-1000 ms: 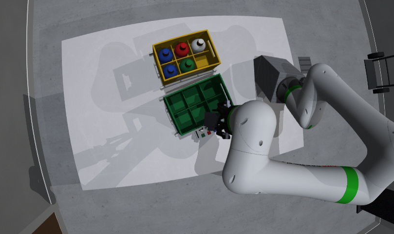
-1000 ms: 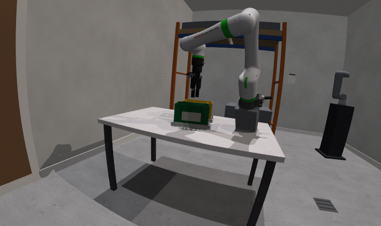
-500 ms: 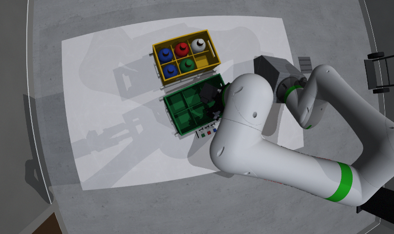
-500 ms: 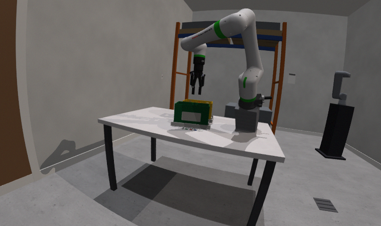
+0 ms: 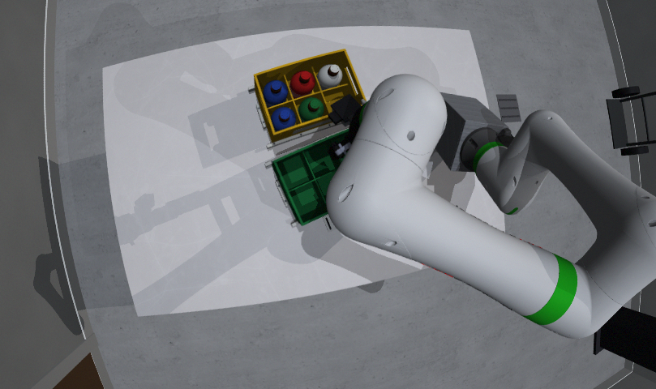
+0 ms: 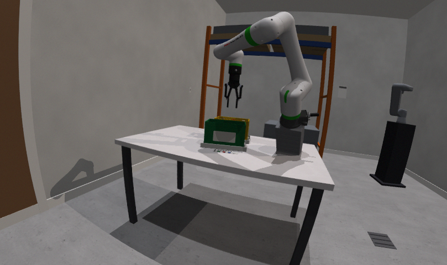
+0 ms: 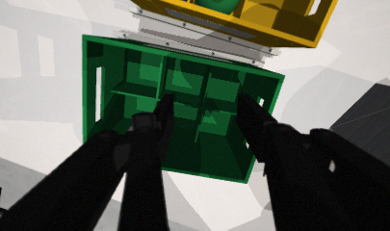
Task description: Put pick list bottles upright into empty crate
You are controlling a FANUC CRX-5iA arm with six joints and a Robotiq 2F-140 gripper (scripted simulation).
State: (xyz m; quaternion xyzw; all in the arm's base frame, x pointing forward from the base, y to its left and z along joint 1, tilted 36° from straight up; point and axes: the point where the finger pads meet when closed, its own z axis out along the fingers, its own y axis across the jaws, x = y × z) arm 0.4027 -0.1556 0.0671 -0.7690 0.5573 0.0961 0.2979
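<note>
My gripper is now 20 mm short of the green-label bottle, 130 mm to the left of it and 220 mm above it. Round my hand: yellow crate: 30 mm ahead, 180 mm to the right, 220 mm below; red bottle: 30 mm ahead, 220 mm to the right, 220 mm below; green crate: 20 mm ahead, 60 mm to the left, 220 mm below.
</note>
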